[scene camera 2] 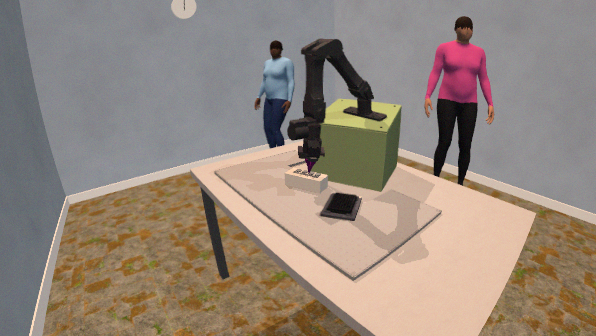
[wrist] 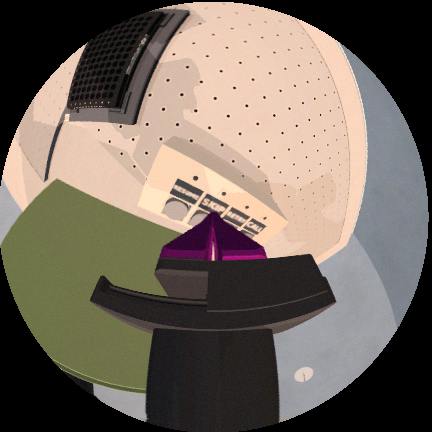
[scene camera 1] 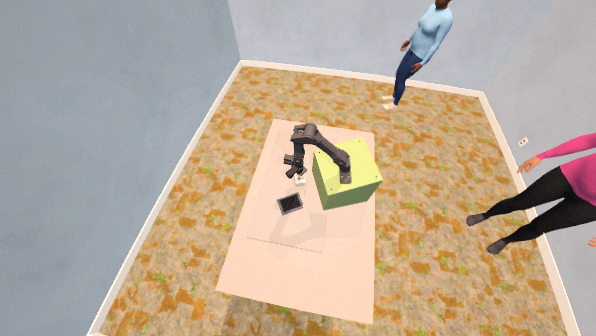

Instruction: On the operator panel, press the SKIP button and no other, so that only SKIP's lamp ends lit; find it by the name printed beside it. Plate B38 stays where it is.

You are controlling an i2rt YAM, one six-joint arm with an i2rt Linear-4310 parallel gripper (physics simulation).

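Seen in the pictures: gripper, fingertip midpoint: (scene camera 2: 308,172) (wrist: 212,217); arm's base, origin of the base link: (scene camera 2: 364,114) (scene camera 1: 344,169).
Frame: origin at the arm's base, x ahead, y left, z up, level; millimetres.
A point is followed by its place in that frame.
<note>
The operator panel (scene camera 1: 300,183) @(x 273, y 0, z -226 mm) (scene camera 2: 305,183) @(x 320, y -58, z -245 mm) (wrist: 161,167) @(x 288, y -7, z -221 mm) is a cream box with a row of round grey buttons. In the wrist view its labels read RESUME, SKIP (wrist: 213,203) @(x 294, y -66, z -221 mm), RETRY and CALL. The SKIP button (wrist: 200,217) @(x 274, y -68, z -218 mm) partly shows below its label. The four small lamps look dark. My gripper (scene camera 2: 309,172) @(x 287, y -71, z -210 mm) (wrist: 212,217) @(x 287, y -71, z -210 mm) is shut and empty, its purple tips pointing down at the panel's top, over the right edge of the SKIP button as seen from the wrist. The tips hide the RETRY button; contact cannot be told. The black plate (scene camera 1: 290,203) @(x 333, y 148, z -248 mm) (scene camera 2: 343,203) @(x 341, y 150, z -251 mm) (wrist: 110,60) lies apart from the panel; its name is unreadable.
A green block (scene camera 1: 350,162) @(x -36, y -45, z 9 mm) (scene camera 2: 352,155) @(x 141, y 38, z -149 mm) (wrist: 95,290) carries the arm's base and stands close beside the panel. A thin perforated board (scene camera 2: 345,255) @(x 543, y 318, z -273 mm) (wrist: 280,125) @(x 410, y -66, z -273 mm) lies on the table (scene camera 1: 300,280) @(x 235, y 619, z -287 mm) (scene camera 2: 465,250) @(x 278, y 605, z -286 mm) under the panel and plate. Two people stand beyond the table.
</note>
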